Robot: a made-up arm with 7 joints.
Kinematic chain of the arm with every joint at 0, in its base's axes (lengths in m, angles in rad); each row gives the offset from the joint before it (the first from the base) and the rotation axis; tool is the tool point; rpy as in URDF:
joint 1: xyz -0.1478 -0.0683 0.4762 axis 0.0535 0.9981 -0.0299
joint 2: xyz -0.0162 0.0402 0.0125 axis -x
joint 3: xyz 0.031 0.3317 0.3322 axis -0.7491 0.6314 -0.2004
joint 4: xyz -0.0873 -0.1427 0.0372 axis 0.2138 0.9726 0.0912
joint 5: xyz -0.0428 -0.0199 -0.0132 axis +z
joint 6: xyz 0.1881 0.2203 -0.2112 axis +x
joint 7: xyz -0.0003 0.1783 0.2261 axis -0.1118 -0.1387 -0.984
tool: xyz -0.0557 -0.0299 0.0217 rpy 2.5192 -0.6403 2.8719
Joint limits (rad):
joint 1: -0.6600..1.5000
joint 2: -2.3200..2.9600
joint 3: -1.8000..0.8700
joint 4: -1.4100..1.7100
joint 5: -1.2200..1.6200
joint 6: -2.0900..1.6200
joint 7: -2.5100..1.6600
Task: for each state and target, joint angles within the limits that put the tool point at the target. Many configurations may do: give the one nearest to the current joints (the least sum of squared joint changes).
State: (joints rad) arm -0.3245 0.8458 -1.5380 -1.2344 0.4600 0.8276 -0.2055
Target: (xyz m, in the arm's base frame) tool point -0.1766 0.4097 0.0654
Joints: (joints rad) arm -0.1832 1.2901 -1.5634 -1.1876 0.7357 0.2971 -0.0895
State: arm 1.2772 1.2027 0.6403 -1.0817 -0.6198 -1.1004 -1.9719
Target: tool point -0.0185 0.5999 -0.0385
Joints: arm 1.0660 1.2513 0.7341 -1.2926 -0.8230 -1.2429 -2.0836
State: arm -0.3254 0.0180 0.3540 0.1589 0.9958 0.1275 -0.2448
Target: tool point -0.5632 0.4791 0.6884
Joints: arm -0.4481 0.0902 0.1989 -0.0891 1.0114 0.2442 -0.2690
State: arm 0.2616 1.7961 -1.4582 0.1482 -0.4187 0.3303 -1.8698
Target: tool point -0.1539 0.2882 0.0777
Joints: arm 0.3355 2.0089 -1.4753 0.1461 -0.4016 0.4733 -1.8156
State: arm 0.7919 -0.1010 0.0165 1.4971 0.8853 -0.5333 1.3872
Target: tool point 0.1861 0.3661 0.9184
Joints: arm 0.5335 -0.1864 0.0775 1.6009 0.2332 0.4301 1.2573
